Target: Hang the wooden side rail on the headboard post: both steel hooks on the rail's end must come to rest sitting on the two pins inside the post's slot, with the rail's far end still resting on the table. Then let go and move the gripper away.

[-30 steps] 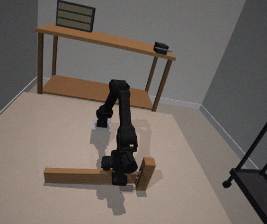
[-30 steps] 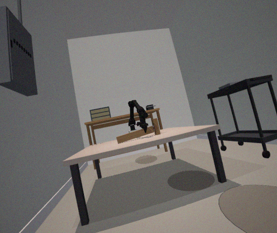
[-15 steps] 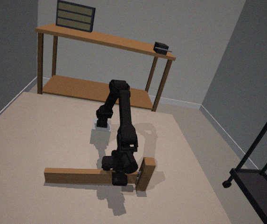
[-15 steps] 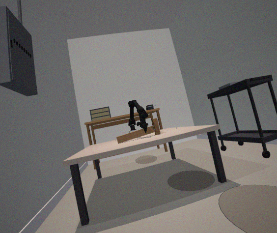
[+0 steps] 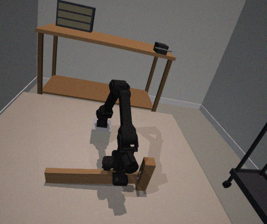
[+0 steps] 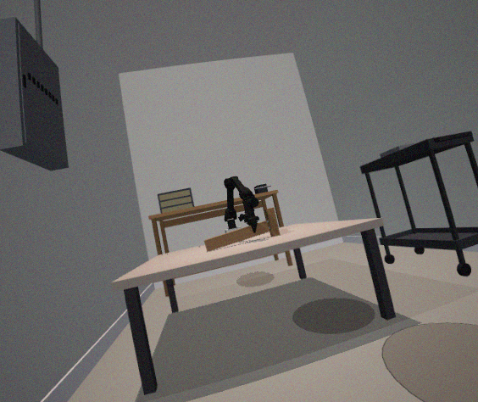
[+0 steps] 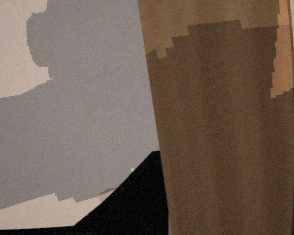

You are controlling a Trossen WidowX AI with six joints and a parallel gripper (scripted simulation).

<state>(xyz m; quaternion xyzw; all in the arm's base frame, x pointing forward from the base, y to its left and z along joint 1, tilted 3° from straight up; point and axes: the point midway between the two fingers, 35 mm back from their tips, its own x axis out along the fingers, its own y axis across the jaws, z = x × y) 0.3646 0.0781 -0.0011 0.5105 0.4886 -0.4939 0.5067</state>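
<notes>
Now: gripper tip 13 cm to the right of the headboard post and 4 cm below it.
</notes>
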